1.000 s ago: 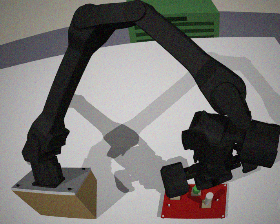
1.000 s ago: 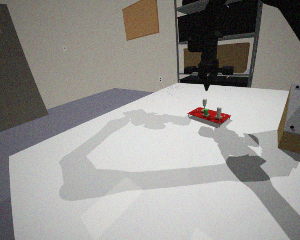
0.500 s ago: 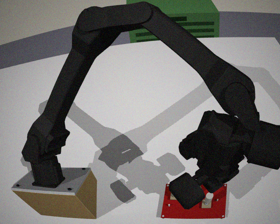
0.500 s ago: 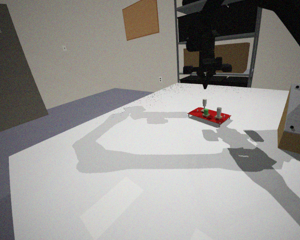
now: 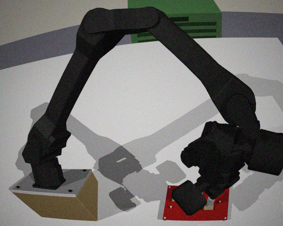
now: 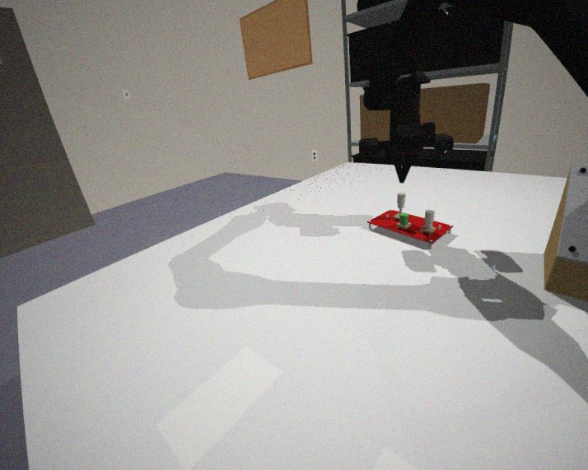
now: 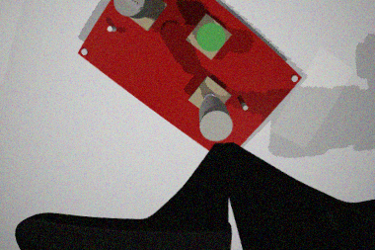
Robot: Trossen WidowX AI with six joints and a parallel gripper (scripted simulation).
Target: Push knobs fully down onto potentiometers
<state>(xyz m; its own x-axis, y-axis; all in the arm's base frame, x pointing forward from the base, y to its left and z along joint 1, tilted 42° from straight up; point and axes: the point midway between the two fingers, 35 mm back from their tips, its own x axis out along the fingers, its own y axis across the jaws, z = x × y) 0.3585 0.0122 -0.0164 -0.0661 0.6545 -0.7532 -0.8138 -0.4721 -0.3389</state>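
Now: the white knob 5 cm below my gripper tip.
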